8 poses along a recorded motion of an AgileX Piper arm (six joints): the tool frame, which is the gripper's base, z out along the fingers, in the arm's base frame.
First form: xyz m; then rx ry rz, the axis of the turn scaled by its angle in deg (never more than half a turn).
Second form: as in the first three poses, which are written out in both.
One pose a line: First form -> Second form
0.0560 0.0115 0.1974 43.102 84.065 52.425 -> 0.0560 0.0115 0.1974 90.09 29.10 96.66
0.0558 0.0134 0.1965 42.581 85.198 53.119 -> 0.0558 0.0134 0.1965 90.77 29.09 98.18
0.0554 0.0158 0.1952 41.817 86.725 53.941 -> 0.0554 0.0158 0.1952 91.70 29.15 100.18
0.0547 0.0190 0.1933 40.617 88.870 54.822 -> 0.0547 0.0190 0.1933 93.03 29.42 102.90
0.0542 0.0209 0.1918 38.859 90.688 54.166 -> 0.0542 0.0209 0.1918 94.22 30.95 104.77
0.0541 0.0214 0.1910 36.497 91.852 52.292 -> 0.0541 0.0214 0.1910 94.94 33.59 105.71
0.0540 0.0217 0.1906 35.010 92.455 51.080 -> 0.0540 0.0217 0.1906 95.32 35.27 106.21
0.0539 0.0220 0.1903 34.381 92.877 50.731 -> 0.0539 0.0220 0.1903 95.63 35.86 106.69
